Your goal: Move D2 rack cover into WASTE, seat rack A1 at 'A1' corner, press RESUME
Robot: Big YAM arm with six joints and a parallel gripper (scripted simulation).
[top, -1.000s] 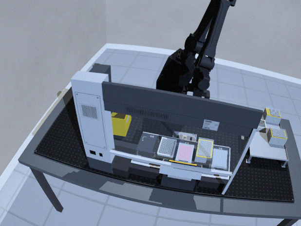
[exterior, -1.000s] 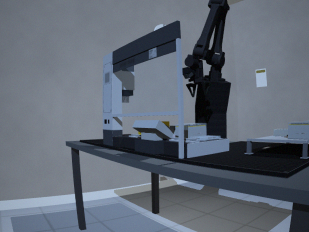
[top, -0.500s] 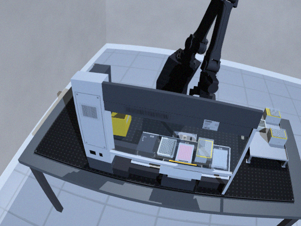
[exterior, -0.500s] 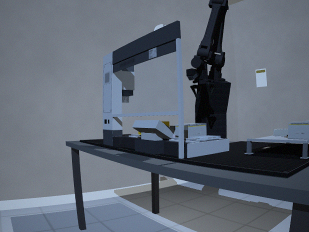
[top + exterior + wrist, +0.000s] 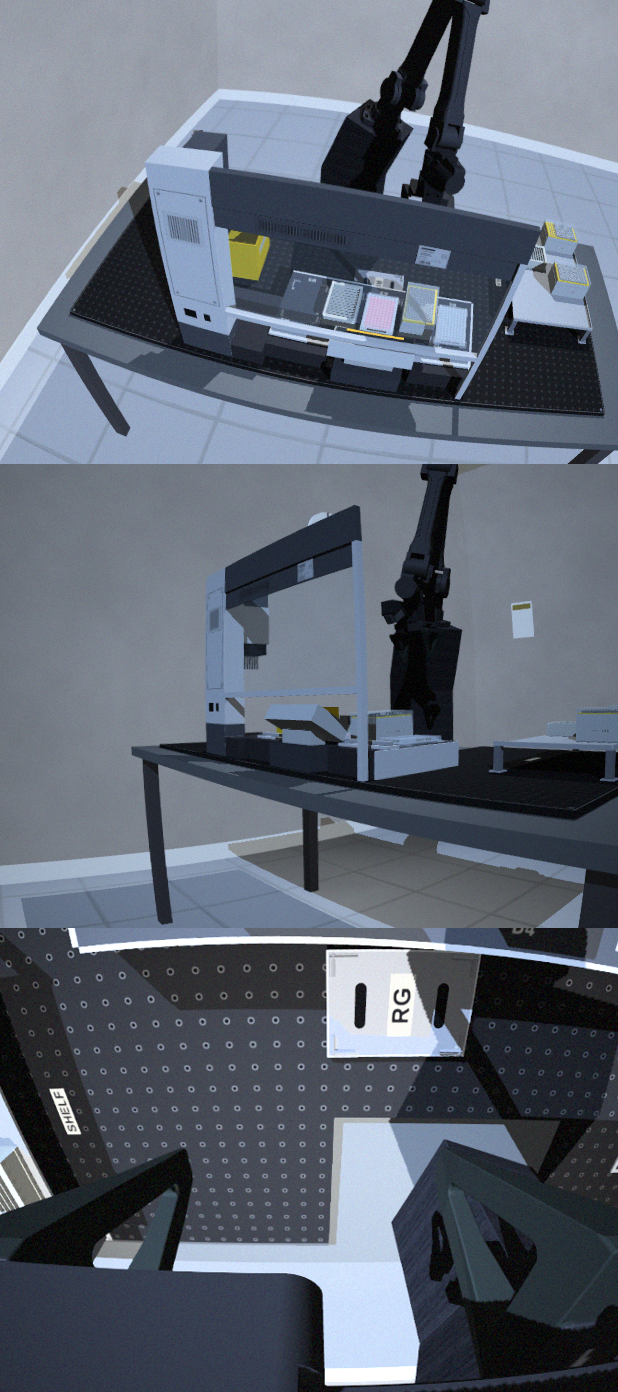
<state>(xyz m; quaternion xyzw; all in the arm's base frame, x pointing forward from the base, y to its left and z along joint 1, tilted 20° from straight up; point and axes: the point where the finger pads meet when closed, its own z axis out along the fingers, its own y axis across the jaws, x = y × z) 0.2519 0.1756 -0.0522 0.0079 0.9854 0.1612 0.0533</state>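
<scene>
The clear cover lies 16 cm ahead of my hand, 3 cm to the left of it and 15 cm below it. From my hand the other things lie so: tip rack: 17 cm ahead, 4 cm to the left, 17 cm below; pink plate: 17 cm ahead, 7 cm to the right, 20 cm below; clear plate: 17 cm ahead, 13 cm to the left, 20 cm below.
</scene>
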